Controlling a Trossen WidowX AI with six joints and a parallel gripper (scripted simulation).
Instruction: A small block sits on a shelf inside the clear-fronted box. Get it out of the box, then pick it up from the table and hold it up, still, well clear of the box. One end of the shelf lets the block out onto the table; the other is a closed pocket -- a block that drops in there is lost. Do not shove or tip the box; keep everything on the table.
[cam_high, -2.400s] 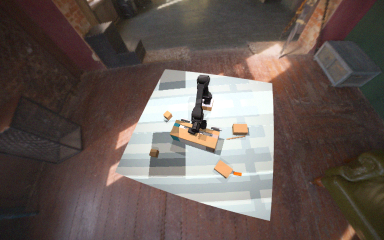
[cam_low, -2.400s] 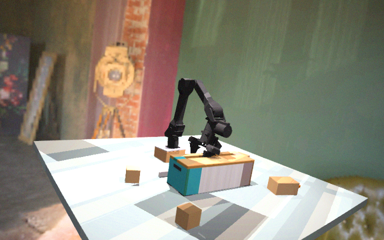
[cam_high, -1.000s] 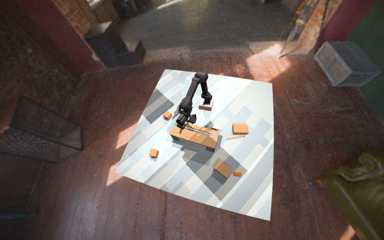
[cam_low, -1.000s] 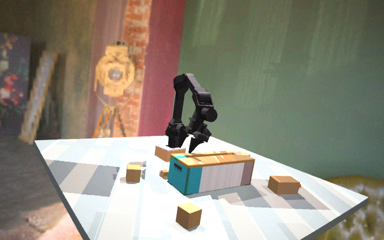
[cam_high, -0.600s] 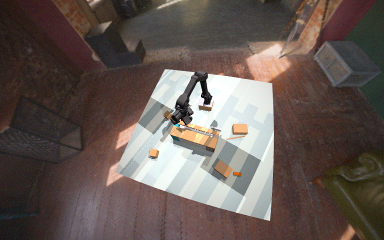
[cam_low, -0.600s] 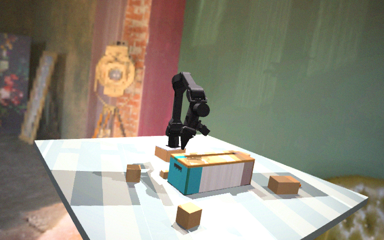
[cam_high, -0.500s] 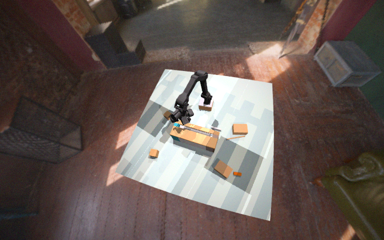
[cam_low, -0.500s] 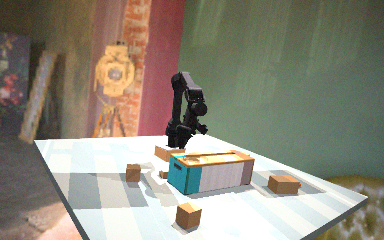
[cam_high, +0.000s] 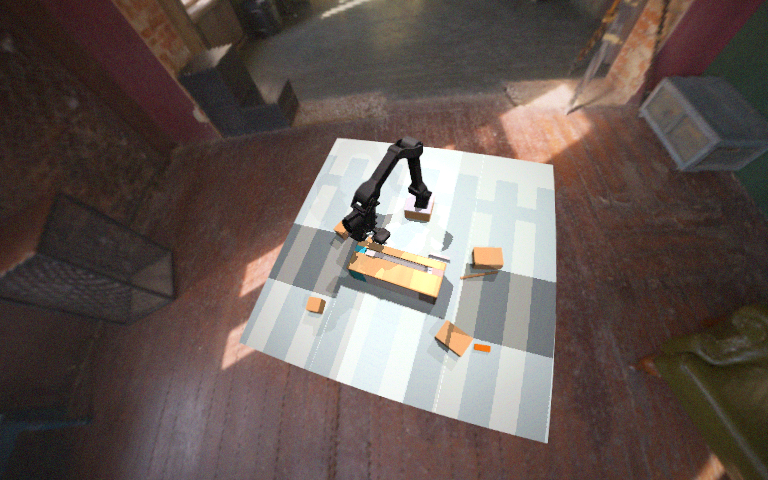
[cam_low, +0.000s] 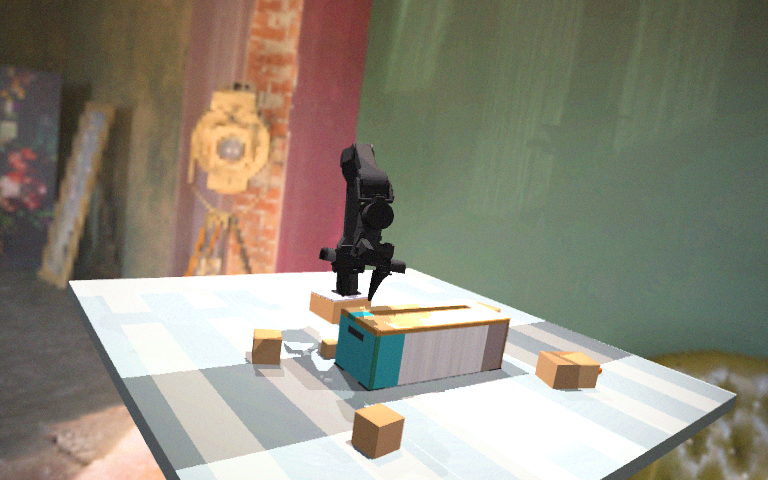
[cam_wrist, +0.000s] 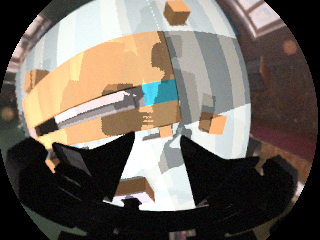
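Now: gripper tip 130 mm above the small tan block, 40 mm past it and 20 mm to the left of it. The rest, counted from my gripper tip: orange piece (550 mm to the left, 290 mm ahead, 140 mm below); thin stick (490 mm to the left, 140 mm below, 10 mm behind); box (150 mm to the left, 80 mm below, 50 mm ahead).
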